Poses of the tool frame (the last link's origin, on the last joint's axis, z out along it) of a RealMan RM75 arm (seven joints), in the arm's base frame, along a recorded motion.
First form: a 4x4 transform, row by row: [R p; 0 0 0 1], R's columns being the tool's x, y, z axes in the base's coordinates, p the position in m. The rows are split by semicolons.
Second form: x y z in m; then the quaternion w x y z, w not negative. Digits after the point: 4 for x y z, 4 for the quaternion.
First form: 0.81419 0.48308 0.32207 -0.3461; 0.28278 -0.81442 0.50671 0.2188; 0.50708 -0.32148 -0.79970 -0.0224; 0 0 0 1
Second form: -0.3461 0.2188 -0.0224 0.2236 -0.9258 -0.2068 -0.2239
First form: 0.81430 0.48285 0.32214 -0.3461; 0.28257 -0.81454 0.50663 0.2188; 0.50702 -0.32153 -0.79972 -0.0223; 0 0 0 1
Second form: -0.3461 0.2188 -0.0223 0.2236 -0.9258 -0.2067 -0.2239
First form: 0.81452 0.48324 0.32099 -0.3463; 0.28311 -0.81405 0.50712 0.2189; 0.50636 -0.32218 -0.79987 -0.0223; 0 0 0 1
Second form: -0.3463 0.2189 -0.0223 0.2239 -0.9258 -0.2069 -0.2234
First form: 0.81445 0.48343 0.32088 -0.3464; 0.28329 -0.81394 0.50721 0.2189; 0.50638 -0.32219 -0.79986 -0.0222; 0 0 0 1
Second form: -0.3464 0.2189 -0.0222 0.2240 -0.9258 -0.2070 -0.2234
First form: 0.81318 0.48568 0.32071 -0.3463; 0.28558 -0.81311 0.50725 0.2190; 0.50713 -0.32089 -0.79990 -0.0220; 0 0 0 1
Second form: -0.3463 0.2190 -0.0220 0.2237 -0.9255 -0.2083 -0.2236
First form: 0.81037 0.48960 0.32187 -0.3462; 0.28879 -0.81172 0.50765 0.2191; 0.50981 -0.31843 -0.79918 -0.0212; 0 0 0 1
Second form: -0.3462 0.2191 -0.0212 0.2233 -0.9248 -0.2104 -0.2248
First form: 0.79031 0.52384 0.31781 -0.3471; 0.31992 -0.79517 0.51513 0.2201; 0.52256 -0.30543 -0.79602 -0.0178; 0 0 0 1
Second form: -0.3471 0.2201 -0.0178 0.2231 -0.9194 -0.2294 -0.2285
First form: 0.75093 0.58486 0.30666 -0.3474; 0.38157 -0.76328 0.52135 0.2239; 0.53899 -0.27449 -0.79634 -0.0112; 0 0 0 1
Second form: -0.3474 0.2239 -0.0112 0.2187 -0.9097 -0.2656 -0.2324
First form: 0.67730 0.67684 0.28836 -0.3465; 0.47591 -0.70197 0.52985 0.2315; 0.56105 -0.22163 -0.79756 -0.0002; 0 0 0 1
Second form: -0.3465 0.2315 -0.0002 0.2108 -0.8912 -0.3234 -0.2383
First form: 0.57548 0.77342 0.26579 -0.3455; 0.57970 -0.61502 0.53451 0.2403; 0.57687 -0.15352 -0.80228 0.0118; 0 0 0 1
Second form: -0.3455 0.2403 0.0118 0.1989 -0.8650 -0.3911 -0.2435
